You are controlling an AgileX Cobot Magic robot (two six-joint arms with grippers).
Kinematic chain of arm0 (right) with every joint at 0, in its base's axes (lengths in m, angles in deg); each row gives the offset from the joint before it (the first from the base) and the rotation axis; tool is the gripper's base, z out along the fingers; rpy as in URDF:
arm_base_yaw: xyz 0 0 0.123 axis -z
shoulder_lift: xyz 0 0 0 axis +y
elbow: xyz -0.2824 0 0.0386 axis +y
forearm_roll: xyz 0.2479 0 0.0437 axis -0.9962 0 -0.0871
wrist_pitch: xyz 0 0 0 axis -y
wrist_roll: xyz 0.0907 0 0.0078 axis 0.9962 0 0.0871
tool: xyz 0 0 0 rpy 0 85 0
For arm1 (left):
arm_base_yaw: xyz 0 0 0.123 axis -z
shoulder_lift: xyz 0 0 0 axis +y
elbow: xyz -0.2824 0 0.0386 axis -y
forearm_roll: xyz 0.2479 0 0.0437 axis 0.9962 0 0.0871
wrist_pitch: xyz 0 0 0 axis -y
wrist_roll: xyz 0.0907 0 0.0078 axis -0.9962 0 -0.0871
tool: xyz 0 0 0 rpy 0 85 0
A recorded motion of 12 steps. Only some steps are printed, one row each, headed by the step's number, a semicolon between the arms.
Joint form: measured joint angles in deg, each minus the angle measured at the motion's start. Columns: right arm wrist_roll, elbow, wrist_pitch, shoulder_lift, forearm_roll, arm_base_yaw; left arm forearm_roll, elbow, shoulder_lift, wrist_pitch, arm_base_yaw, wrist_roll.
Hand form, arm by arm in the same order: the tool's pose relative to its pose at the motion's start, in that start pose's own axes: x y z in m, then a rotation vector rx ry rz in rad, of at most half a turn. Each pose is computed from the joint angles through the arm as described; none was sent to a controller.
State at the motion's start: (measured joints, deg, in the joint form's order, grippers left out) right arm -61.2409 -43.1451 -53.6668 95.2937 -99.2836 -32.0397; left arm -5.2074 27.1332 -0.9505 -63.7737 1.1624 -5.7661
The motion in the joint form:
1: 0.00 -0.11 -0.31 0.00 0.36 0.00; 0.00 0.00 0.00 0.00 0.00 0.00
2: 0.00 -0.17 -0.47 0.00 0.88 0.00; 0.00 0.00 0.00 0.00 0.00 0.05
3: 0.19 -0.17 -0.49 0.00 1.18 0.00; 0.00 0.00 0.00 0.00 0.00 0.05
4: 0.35 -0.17 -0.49 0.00 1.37 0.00; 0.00 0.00 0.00 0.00 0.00 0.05
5: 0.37 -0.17 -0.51 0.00 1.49 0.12; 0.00 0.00 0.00 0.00 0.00 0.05
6: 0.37 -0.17 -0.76 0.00 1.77 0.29; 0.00 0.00 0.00 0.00 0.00 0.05
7: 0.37 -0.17 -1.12 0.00 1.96 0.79; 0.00 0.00 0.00 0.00 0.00 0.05
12: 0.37 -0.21 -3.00 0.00 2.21 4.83; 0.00 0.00 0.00 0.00 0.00 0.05
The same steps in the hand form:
1: 0.0002 0.0006 0.0000 -0.0031 0.0062 -0.0052; 0.0000 0.0000 0.0000 0.0000 0.0000 0.0000
2: 0.0007 0.0007 0.0000 -0.0025 0.0135 -0.0114; 0.0000 0.0000 0.0000 0.0000 0.0000 -0.0009
3: 0.0010 0.0005 0.0000 -0.0007 0.0174 -0.0112; 0.0000 0.0000 0.0000 0.0000 0.0000 -0.0009
4: 0.0012 0.0004 0.0000 0.0006 0.0198 -0.0103; 0.0000 0.0000 0.0000 0.0000 0.0000 -0.0009
5: 0.0010 0.0001 -0.0004 0.0017 0.0195 -0.0105; 0.0000 0.0000 0.0000 0.0000 0.0000 -0.0009
6: 0.0009 -0.0002 -0.0010 0.0007 0.0225 -0.0123; 0.0000 0.0000 0.0000 0.0000 0.0000 -0.0009
7: -0.0002 -0.0010 -0.0027 -0.0011 0.0201 -0.0111; 0.0000 0.0000 0.0000 0.0000 0.0000 -0.0009
12: -0.0111 -0.0078 -0.0173 -0.0090 -0.0244 0.0100; 0.0000 0.0000 0.0000 0.0000 0.0000 -0.0009

